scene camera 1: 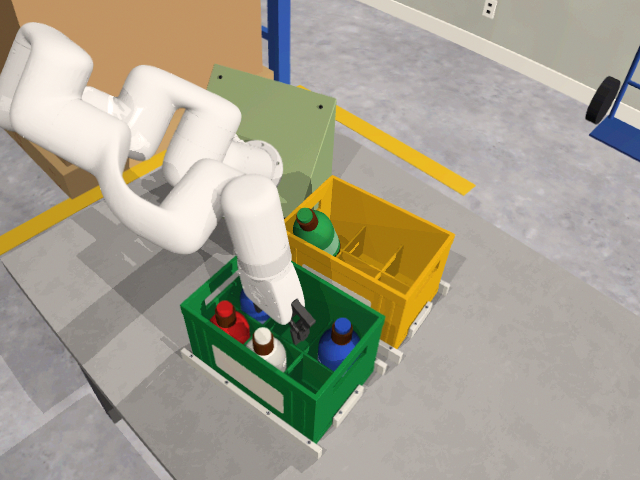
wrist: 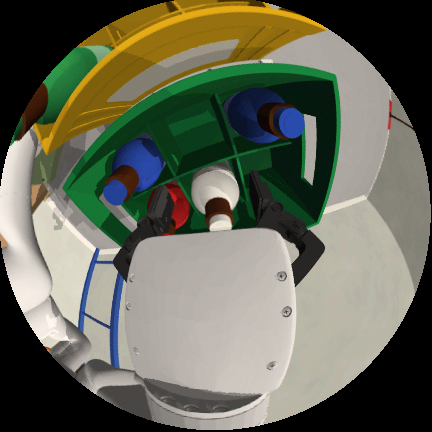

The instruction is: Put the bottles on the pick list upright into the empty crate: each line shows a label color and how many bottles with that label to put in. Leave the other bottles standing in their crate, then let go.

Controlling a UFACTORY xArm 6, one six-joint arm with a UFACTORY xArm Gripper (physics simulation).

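Pixels of known places: gripper, fingertip midpoint: [scene camera 1: 282, 322] [wrist: 207, 186]; arm's base, origin of the base link: [scene camera 1: 256, 169].
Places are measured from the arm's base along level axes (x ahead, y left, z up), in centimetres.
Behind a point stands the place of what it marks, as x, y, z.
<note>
My gripper [scene camera 1: 302, 322] [wrist: 207, 186] @(35.7, -23.5, 3.0) is open and empty over the green crate [scene camera 1: 250, 379] @(37.8, -32.4, -2.4) [wrist: 327, 150] @(48.0, -19.5, 5.0). In the wrist view the white bottle [scene camera 1: 268, 353] @(37.9, -28.4, 1.5) [wrist: 215, 187] @(36.5, -25.5, 0.4) shows between its fingers, and the left finger partly covers the red bottle [scene camera 1: 232, 328] @(30.0, -29.6, 1.0) [wrist: 179, 205] @(30.8, -27.8, -0.3). One blue bottle [scene camera 1: 338, 348] @(44.5, -19.2, 0.9) [wrist: 257, 115] @(41.6, -17.2, 1.4) and another blue bottle [scene camera 1: 250, 305] @(27.4, -23.8, -0.5) [wrist: 142, 160] @(28.9, -19.7, 0.3) also stand in the green crate; in the scene view the arm partly hides the second. A green bottle [scene camera 1: 320, 232] @(28.0, -7.8, 7.3) [wrist: 70, 82] stands in a corner compartment of the yellow crate [scene camera 1: 421, 310] @(45.5, 3.7, -9.0) [wrist: 175, 75] @(33.9, -9.4, -7.2). The pick list does not show in either view.
The crates stand side by side between pale rails [scene camera 1: 248, 397] @(37.4, -33.0, -8.5) on the grey table [scene camera 1: 496, 372] @(63.6, 4.9, -11.6). A pale green box [scene camera 1: 279, 118] @(-1.2, 7.8, 9.2) stands behind the yellow crate. Large cardboard boxes [scene camera 1: 180, 36] stand behind the arm. A blue hand truck [scene camera 1: 620, 131] is at the far right.
</note>
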